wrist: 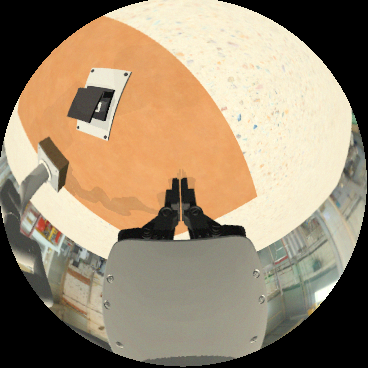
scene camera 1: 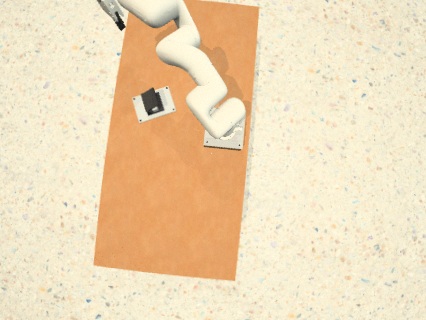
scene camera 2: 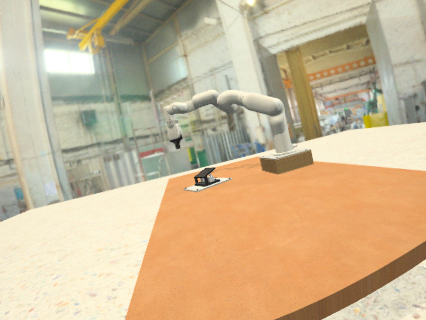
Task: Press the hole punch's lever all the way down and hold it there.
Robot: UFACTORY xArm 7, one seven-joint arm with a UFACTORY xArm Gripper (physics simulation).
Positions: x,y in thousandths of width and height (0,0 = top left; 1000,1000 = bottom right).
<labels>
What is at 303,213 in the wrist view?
A white base plate.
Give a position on a hole punch lever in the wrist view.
At 232,276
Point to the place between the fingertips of my gripper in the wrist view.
At 488,510
</labels>
